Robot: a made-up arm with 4 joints. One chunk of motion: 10 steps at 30 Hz.
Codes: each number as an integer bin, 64 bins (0 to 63) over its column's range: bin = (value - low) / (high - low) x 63, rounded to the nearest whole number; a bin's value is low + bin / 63 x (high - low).
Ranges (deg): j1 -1..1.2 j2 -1.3..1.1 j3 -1.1..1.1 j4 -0.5..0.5
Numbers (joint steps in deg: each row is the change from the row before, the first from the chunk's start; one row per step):
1: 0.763 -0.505 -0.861 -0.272
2: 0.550 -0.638 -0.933 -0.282
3: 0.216 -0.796 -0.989 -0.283
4: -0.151 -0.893 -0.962 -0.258
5: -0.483 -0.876 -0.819 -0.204
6: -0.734 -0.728 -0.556 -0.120
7: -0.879 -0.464 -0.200 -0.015
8: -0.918 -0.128 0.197 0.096
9: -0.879 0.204 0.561 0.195
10: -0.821 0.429 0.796 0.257
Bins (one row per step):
1: 50 21 7 14
2: 44 17 5 14
3: 35 13 3 14
4: 24 11 4 15
5: 15 11 8 19
6: 8 15 16 24
7: 3 22 26 31
8: 2 31 37 38
9: 3 39 48 44
10: 5 45 54 48

